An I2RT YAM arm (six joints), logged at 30 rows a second.
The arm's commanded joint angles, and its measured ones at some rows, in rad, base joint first. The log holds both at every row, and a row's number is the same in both.
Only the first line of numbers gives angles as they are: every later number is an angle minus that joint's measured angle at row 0.
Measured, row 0:
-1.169 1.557 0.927 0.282 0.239 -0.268
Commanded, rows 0 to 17:
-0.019 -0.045 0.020 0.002 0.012 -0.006
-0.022 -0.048 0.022 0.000 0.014 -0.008
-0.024 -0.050 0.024 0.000 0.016 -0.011
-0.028 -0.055 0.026 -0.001 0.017 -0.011
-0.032 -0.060 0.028 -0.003 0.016 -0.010
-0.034 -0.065 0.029 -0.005 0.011 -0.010
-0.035 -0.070 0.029 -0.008 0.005 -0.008
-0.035 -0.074 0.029 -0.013 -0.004 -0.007
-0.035 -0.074 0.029 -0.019 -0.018 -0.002
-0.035 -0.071 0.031 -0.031 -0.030 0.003
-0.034 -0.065 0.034 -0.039 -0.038 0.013
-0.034 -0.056 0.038 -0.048 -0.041 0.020
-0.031 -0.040 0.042 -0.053 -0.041 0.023
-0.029 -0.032 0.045 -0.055 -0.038 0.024
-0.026 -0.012 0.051 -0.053 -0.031 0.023
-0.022 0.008 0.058 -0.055 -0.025 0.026
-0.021 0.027 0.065 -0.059 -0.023 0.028
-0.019 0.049 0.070 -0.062 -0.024 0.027
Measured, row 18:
-0.027 -0.003 0.049 -0.026 -0.023 0.005
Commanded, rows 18 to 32:
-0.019 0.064 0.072 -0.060 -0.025 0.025
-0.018 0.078 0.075 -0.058 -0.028 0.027
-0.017 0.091 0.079 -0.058 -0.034 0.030
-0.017 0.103 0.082 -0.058 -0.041 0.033
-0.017 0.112 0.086 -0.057 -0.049 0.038
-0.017 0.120 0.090 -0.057 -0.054 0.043
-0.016 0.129 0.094 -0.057 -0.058 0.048
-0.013 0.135 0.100 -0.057 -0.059 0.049
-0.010 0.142 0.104 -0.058 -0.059 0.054
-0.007 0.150 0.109 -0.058 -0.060 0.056
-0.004 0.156 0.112 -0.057 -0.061 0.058
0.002 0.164 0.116 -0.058 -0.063 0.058
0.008 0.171 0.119 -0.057 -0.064 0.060
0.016 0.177 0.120 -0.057 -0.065 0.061
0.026 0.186 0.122 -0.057 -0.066 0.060
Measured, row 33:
0.001 0.163 0.104 -0.051 -0.052 0.041
